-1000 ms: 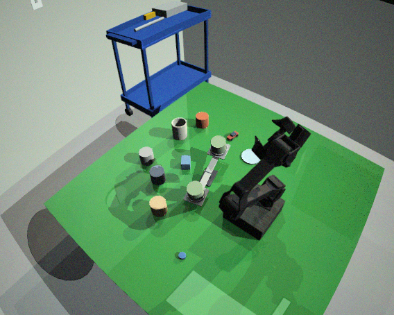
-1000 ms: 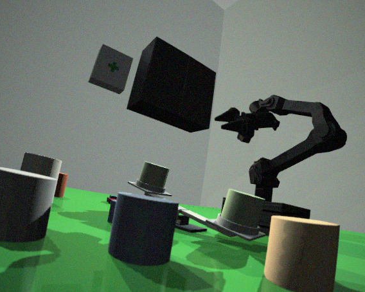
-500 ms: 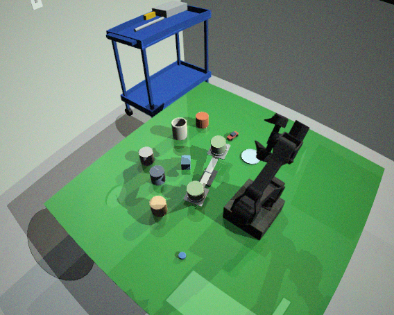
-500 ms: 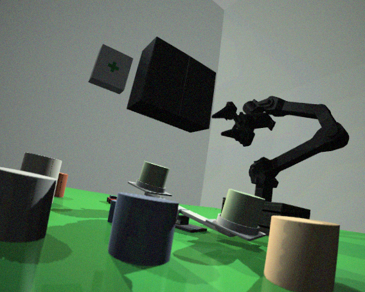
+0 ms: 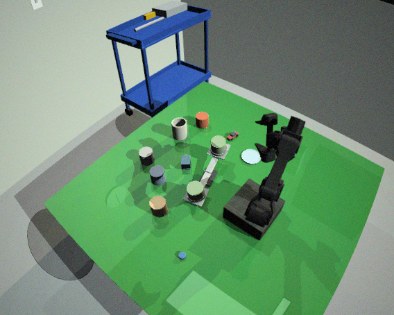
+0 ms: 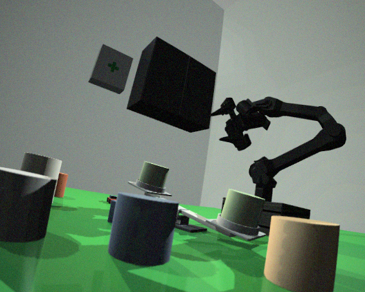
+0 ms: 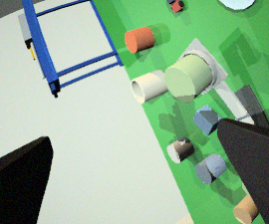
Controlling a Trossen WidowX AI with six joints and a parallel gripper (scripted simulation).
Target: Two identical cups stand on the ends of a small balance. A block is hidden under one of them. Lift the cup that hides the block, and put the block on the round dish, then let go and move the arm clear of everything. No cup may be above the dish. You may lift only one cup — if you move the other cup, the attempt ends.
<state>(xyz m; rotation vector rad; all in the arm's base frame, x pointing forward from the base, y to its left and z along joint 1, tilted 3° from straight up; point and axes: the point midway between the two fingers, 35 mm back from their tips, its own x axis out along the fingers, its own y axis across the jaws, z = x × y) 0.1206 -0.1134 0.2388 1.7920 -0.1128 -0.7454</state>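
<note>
My gripper tip is now 160 mm short of the block, 210 mm to the right of it and 260 mm above it. Round my gripper tip: round pale blue dish 40 mm ahead, 140 mm to the right, 300 mm below; pale green cup 180 mm ahead, 60 mm to the right, 190 mm below; balance 180 mm ahead, 80 mm to the left, 270 mm below.
</note>
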